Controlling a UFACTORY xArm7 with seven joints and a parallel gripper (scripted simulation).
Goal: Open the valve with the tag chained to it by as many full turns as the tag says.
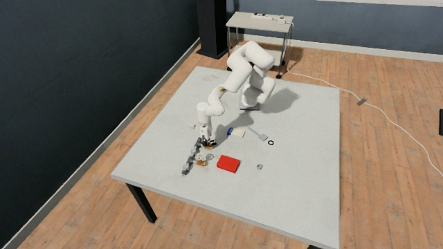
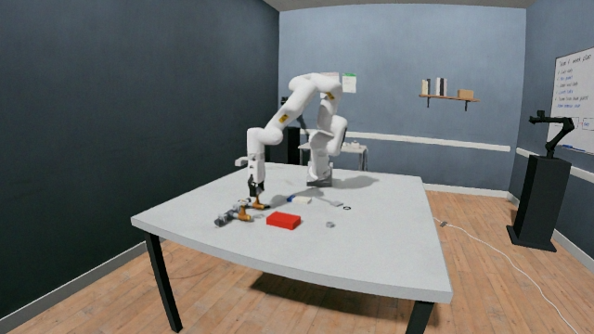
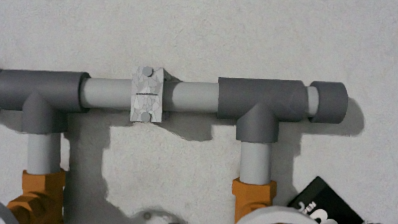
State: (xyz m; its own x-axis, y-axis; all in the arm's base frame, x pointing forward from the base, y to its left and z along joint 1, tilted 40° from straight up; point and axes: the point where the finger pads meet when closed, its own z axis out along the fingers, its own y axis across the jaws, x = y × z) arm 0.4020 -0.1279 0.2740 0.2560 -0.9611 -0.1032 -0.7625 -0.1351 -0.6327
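My gripper is now 40 mm past the black tag, 10 mm to the left of it and 90 mm above it. From my hand the other things lie so: red block 40 mm ahead, 180 mm to the left, 70 mm below; grey nut 40 mm behind, 350 mm to the left, 80 mm below; blue box 210 mm behind, 90 mm to the left, 80 mm below.
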